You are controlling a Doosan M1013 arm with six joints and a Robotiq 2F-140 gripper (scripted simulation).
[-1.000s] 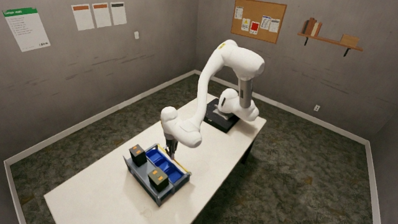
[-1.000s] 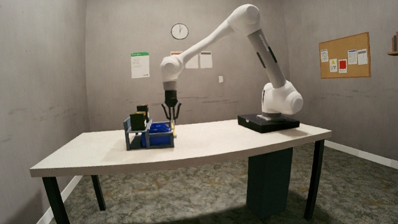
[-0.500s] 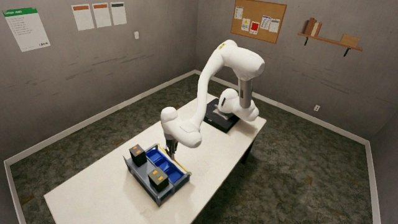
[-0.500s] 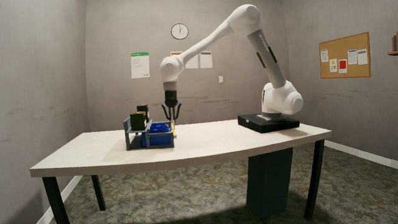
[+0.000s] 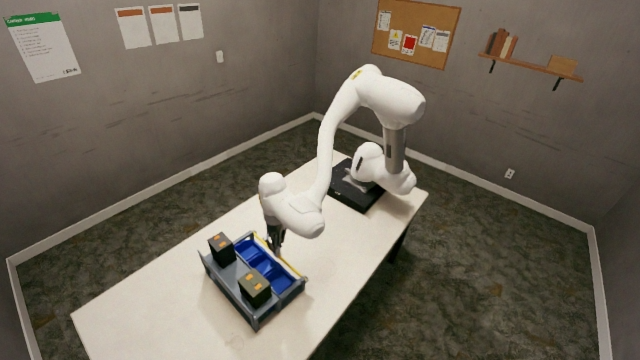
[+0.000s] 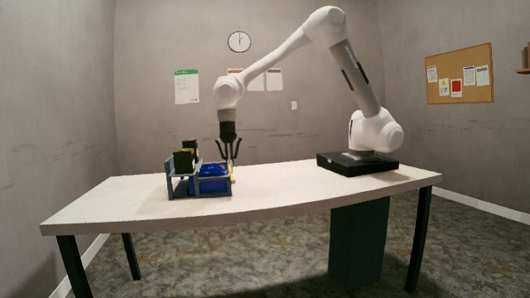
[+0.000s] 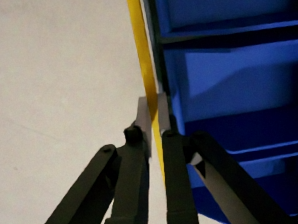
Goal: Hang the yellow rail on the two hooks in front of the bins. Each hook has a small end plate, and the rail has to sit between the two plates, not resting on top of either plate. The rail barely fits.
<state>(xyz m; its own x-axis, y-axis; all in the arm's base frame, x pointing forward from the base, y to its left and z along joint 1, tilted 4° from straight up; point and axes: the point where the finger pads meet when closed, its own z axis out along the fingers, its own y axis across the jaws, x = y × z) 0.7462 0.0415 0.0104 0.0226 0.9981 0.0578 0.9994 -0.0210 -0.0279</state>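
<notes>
My gripper is now 3 cm above the yellow rail.
</notes>
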